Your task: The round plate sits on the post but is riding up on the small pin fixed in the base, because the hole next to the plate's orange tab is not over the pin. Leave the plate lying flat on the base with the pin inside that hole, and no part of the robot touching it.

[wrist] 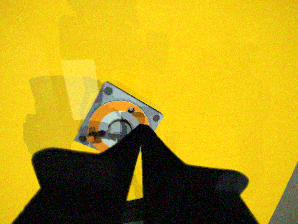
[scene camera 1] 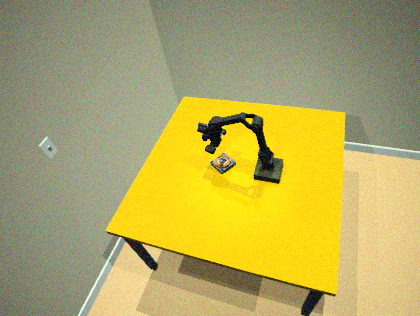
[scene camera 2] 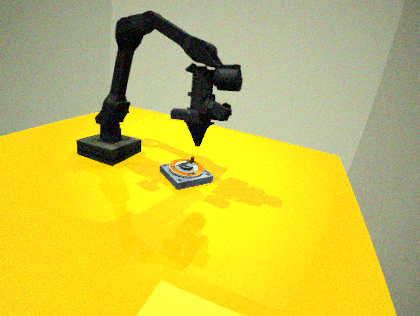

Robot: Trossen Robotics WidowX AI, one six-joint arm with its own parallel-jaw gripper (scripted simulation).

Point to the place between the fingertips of my gripper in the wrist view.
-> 143, 128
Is my gripper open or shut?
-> Shut.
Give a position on a square grey base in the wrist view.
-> At 108, 92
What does my gripper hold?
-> Nothing.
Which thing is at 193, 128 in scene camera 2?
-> My gripper.
